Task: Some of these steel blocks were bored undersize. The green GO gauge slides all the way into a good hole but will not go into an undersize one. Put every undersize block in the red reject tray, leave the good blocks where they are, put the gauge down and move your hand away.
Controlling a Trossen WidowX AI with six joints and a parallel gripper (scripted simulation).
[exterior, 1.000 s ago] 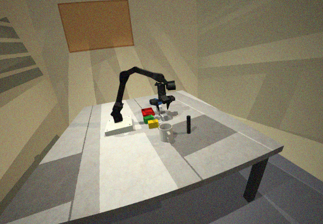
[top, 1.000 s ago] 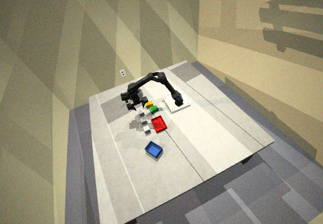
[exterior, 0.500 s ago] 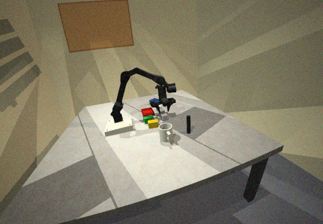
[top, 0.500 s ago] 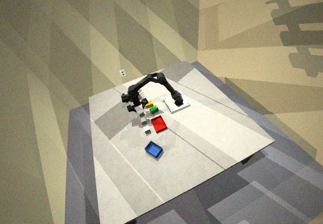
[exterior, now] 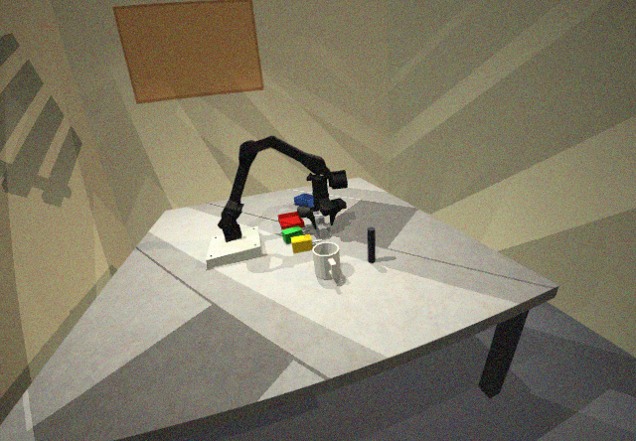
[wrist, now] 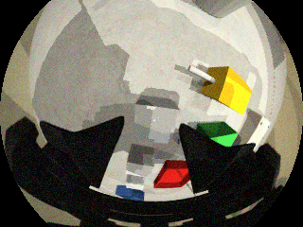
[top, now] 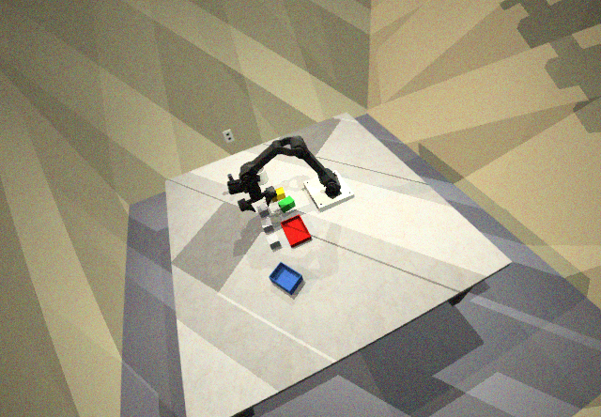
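My gripper tip is 80 mm past the red reject tray, 200 mm to the right of it and 30 mm above it. Also, from my gripper tip: green GO gauge 90 mm behind, 40 mm to the left, 20 mm below; then yellow block 90 mm behind, 50 mm to the right, 20 mm below; then steel block 20 mm ahead, 100 mm to the left, 20 mm below.
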